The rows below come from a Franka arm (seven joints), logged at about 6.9 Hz.
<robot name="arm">
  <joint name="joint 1" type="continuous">
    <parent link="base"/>
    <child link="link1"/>
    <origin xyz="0 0 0.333"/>
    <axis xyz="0 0 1"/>
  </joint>
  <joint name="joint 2" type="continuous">
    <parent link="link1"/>
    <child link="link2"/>
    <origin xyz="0 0 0"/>
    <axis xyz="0 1 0"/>
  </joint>
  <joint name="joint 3" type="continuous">
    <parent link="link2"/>
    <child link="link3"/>
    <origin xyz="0 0 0.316"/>
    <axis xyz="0 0 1"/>
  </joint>
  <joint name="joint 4" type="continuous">
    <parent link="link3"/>
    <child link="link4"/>
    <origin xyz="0.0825 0 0"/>
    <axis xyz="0 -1 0"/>
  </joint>
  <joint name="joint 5" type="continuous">
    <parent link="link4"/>
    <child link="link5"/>
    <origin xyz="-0.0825 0 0.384"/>
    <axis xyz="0 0 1"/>
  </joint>
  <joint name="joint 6" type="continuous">
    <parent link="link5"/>
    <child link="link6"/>
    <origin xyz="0 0 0"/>
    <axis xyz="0 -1 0"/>
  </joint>
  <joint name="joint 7" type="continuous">
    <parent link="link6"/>
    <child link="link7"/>
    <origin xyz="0.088 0 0"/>
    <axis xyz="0 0 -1"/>
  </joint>
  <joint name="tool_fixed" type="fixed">
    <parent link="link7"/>
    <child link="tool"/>
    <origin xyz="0 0 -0.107" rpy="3.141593 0 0"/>
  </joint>
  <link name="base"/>
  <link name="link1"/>
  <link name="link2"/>
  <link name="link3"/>
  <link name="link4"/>
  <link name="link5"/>
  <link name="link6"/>
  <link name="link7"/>
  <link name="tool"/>
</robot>
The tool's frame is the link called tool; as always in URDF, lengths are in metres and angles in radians. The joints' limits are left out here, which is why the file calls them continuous.
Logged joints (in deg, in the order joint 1, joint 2, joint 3, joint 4, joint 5, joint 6, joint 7), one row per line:
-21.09 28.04 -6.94 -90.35 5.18 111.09 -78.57
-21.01 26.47 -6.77 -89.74 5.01 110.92 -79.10
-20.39 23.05 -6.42 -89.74 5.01 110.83 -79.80
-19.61 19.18 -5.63 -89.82 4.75 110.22 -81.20
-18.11 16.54 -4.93 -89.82 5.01 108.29 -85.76
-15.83 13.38 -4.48 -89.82 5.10 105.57 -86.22
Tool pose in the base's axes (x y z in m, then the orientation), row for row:
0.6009 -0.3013 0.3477 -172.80 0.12 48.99
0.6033 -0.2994 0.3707 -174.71 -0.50 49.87
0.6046 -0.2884 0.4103 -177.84 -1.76 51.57
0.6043 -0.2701 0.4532 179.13 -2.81 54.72
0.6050 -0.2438 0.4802 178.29 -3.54 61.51
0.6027 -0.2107 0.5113 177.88 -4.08 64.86
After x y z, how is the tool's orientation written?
As angles about the fixed x, y, z axes (roll, pitch, yaw), in degrees.
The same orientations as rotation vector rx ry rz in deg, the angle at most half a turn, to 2 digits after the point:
-157.83 -71.90 4.69
-158.65 -73.80 2.72
-159.61 -77.17 -1.00
-159.37 -82.43 -4.53
-154.34 -91.75 -6.14
-151.53 -96.14 -7.18

